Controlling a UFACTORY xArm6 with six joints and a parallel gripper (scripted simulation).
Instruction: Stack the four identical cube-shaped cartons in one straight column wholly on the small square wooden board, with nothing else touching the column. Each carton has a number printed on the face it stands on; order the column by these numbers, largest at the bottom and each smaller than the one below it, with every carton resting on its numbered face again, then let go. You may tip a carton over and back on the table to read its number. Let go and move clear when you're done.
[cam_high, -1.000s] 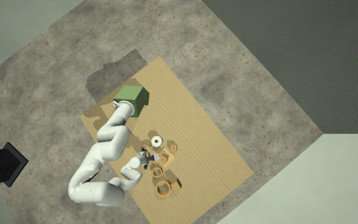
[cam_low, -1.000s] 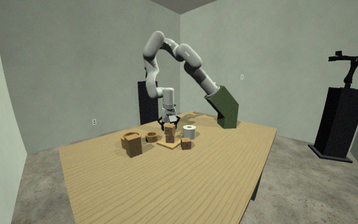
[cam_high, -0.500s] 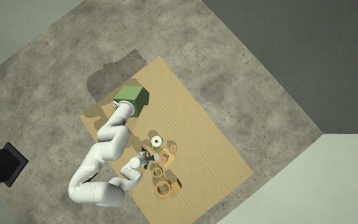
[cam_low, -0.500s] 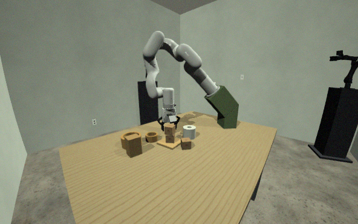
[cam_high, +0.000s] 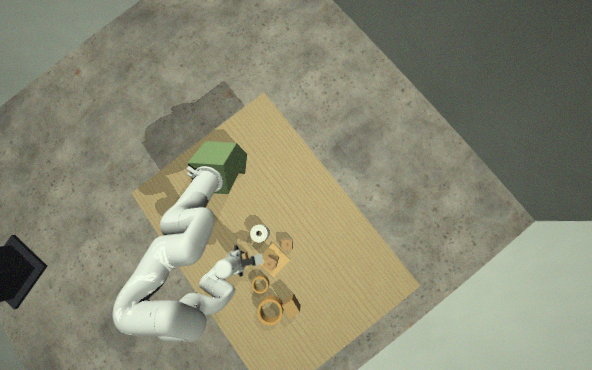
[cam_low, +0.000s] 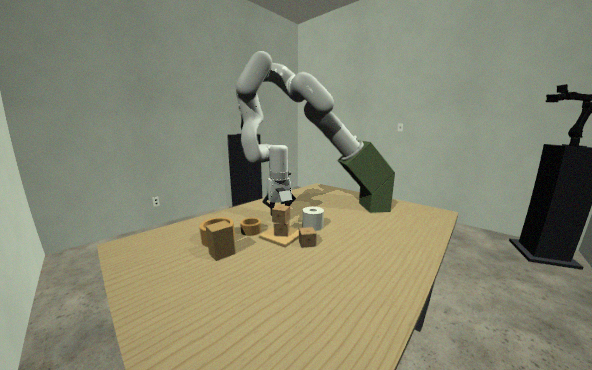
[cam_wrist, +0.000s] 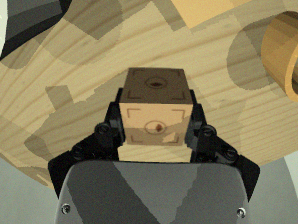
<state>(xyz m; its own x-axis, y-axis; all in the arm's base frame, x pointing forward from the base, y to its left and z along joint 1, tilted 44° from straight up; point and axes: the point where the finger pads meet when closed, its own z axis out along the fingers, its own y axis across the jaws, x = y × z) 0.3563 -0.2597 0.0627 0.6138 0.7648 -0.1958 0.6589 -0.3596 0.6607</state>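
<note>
Right now the carton is 10 mm below my hand. Also, from my hand: square wooden board: 130 mm ahead, 80 mm to the left, 30 mm below; then small wooden ring: 150 mm ahead, 50 mm to the right, 20 mm below; then white paper roll: 160 mm to the left.
</note>
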